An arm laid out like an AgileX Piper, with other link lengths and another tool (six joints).
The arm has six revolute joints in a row. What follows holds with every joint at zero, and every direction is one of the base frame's.
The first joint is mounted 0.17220 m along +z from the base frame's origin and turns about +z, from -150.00 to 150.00 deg.
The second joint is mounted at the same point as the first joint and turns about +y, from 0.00 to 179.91 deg.
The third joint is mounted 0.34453 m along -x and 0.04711 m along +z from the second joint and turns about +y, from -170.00 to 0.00 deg.
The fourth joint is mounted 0.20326 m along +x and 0.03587 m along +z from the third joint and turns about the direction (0.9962, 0, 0.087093), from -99.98 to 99.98 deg.
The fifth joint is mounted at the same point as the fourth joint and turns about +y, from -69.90 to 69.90 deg.
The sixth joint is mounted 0.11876 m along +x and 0.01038 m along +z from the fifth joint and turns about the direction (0.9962, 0, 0.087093), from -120.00 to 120.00 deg.
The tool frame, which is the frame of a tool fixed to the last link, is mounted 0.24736 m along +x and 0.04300 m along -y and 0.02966 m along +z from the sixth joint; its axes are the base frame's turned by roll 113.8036, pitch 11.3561 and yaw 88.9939 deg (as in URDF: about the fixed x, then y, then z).
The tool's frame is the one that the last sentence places.
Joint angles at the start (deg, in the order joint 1, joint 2, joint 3, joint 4, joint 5, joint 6):
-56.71 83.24 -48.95 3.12 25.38 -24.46
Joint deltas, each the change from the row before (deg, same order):
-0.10 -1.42 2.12 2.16 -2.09 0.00
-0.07 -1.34 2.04 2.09 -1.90 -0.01
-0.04 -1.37 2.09 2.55 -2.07 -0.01
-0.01 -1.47 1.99 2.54 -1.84 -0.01
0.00 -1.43 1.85 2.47 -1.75 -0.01
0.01 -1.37 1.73 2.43 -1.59 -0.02
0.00 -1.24 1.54 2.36 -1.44 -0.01
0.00 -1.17 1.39 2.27 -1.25 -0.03
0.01 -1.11 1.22 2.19 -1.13 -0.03
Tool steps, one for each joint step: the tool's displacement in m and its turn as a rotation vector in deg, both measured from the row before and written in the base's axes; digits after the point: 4 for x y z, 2 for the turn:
0.0009 0.0046 0.0026 -0.17 -2.27 -1.30
0.0000 0.0047 0.0019 -0.07 -2.07 -1.30
0.0002 0.0045 0.0023 -0.01 -2.41 -1.61
-0.0006 0.0046 0.0028 0.00 -2.35 -1.64
-0.0011 0.0039 0.0031 -0.06 -2.26 -1.66
-0.0017 0.0036 0.0028 0.00 -2.14 -1.65
-0.0020 0.0030 0.0025 0.05 -2.03 -1.66
-0.0023 0.0028 0.0023 0.10 -1.89 -1.59
-0.0023 0.0023 0.0025 0.07 -1.82 -1.54

